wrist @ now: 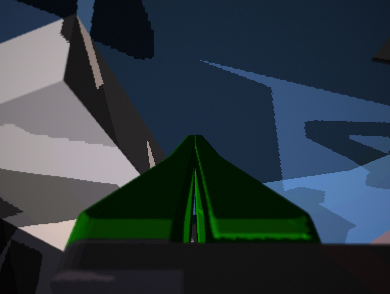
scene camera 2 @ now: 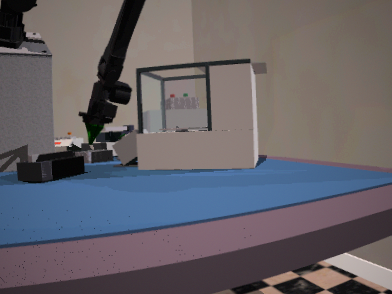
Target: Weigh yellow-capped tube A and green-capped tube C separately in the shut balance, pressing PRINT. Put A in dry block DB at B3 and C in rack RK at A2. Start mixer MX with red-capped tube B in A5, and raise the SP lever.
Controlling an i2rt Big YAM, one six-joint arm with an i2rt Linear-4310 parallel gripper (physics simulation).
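Places are measured from the arm's base along level axes (x ahead, y left, z up), in metres.
Pixels of known places: gripper, fingertip midpoint: (wrist: 194, 147) (scene camera 2: 90, 144); arm's base at its link origin: (scene camera 2: 6, 40).
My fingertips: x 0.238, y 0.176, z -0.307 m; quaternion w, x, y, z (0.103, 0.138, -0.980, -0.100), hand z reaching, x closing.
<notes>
For each thing: its top centre in the pictures, then the offset to it from my fingertips. "spot": a spot on its surface instead. Level surfaces: height alone.
- balance at a spot on its surface: (scene camera 2: 196, 151) spot: 0.168 m ahead, 0.520 m right, 0.007 m down
- sloped grey panel at a spot on its surface: (scene camera 2: 125, 149) spot: 0.053 m ahead, 0.371 m right, 0.002 m down
- long black block at its top centre: (scene camera 2: 51, 152) 0.111 m back, 0.462 m right, 0.006 m up
- blue mat at its surface level: 0.042 m down
My gripper (scene camera 2: 91, 143) (wrist: 194, 147) is shut and empty, its green fingers pointing down, low and to the left of the balance in the scene view. The balance (scene camera 2: 196, 151) is a pale box with a dark-framed glass chamber. Through its glass show a red-capped tube (scene camera 2: 172, 95) and a green-capped tube (scene camera 2: 185, 95), in a row of pale tubes above a pale block. No yellow cap can be made out. In the wrist view a pale angular body, which I cannot identify, lies left of the fingertips. The balance's display and PRINT key cannot be made out.
A sloped grey panel (scene camera 2: 125, 149) adjoins the balance's left side. A long black block (scene camera 2: 52, 168) lies on the blue mat (scene camera 2: 200, 197) at the front left. Low grey blocks (scene camera 2: 98, 155) and other devices stand behind it. A tall grey pedestal (scene camera 2: 25, 100) is at far left.
</notes>
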